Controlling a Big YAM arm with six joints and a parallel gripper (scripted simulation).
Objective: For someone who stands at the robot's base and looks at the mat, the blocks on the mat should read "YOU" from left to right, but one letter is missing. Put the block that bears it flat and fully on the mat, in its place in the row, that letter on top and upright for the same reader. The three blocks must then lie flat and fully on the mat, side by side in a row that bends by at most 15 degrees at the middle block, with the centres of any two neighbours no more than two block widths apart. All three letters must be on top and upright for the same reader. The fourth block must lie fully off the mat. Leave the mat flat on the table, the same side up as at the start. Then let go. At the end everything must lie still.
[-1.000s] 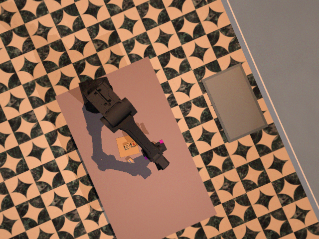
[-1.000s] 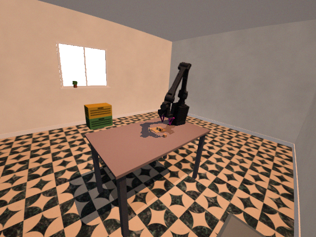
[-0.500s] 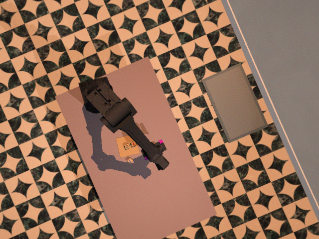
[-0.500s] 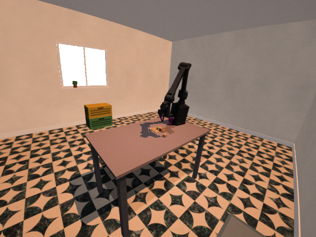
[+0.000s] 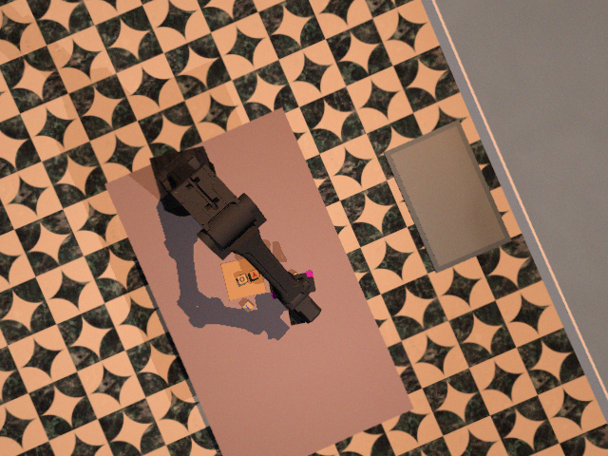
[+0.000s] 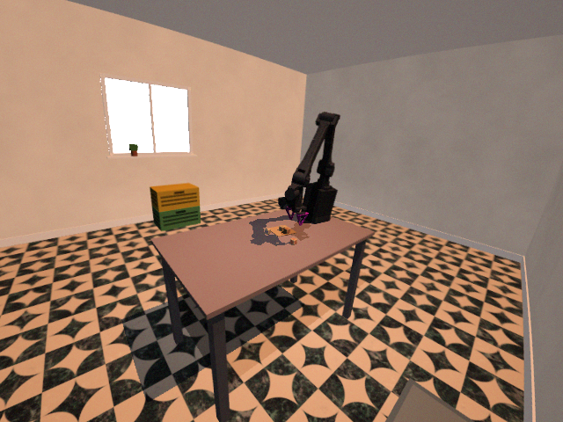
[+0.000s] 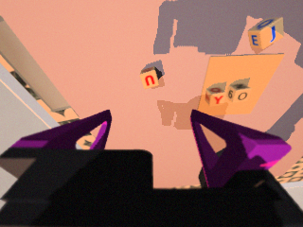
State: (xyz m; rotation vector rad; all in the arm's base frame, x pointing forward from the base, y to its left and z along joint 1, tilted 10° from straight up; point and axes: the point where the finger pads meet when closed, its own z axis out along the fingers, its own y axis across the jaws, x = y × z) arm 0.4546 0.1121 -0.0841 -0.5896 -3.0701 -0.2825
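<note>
Now: hand 1 cm short of the U block and 12 cm above it. Also, from my hand: O block 9 cm behind, 16 cm to the right, 12 cm below; Y block 8 cm behind, 12 cm to the right, 12 cm below; mat 9 cm behind, 16 cm to the right, 13 cm below.
</note>
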